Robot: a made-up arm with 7 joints.
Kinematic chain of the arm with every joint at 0, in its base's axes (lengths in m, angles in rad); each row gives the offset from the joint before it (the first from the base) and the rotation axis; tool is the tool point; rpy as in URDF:
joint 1: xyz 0 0 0.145 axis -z
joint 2: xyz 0 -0.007 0.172 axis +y
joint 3: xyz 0 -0.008 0.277 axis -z
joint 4: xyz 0 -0.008 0.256 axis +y
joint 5: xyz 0 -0.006 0.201 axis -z
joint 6: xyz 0 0 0.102 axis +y
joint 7: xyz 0 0 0.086 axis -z
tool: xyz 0 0 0 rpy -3.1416 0 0
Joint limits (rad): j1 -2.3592..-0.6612 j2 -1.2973..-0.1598 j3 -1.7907..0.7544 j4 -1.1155..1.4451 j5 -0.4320..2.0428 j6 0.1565..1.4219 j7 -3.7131..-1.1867
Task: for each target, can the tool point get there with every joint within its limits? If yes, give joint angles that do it. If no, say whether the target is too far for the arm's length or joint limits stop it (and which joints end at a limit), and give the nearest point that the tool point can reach.
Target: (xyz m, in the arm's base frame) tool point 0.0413 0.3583 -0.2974
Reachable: no: joint limits stop it (at a limit: joint 1, joint 2, joint 3, joint 4, joint 5, joint 6) | nearest point -0.5778 -0.0752 0.3628 | short by 1.004 m
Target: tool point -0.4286 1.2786 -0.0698
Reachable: no: too far | nearest point -0.1884 0.2746 0.8375 | short by 1.374 m
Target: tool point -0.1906 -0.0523 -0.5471
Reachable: no: joint limits stop it (at a limit: joint 1, joint 2, joint 4, joint 5) | nearest point -0.5702 -0.4205 0.1802 | short by 0.899 m
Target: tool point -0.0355 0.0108 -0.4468
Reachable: no: joint limits stop it (at a limit: joint 1, joint 2, joint 4, joint 5, joint 6) | nearest point -0.5535 -0.4254 0.1876 | short by 0.928 m
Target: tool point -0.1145 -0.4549 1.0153
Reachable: yes | joints -0.9261 -0.4374 -0.5259 -0.5390 1.5463 1.2733 -3.1047
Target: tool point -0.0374 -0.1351 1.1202
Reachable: yes | joints -1.8352 -0.4405 -0.6417 0.6109 0.7990 1.1579 -2.6352
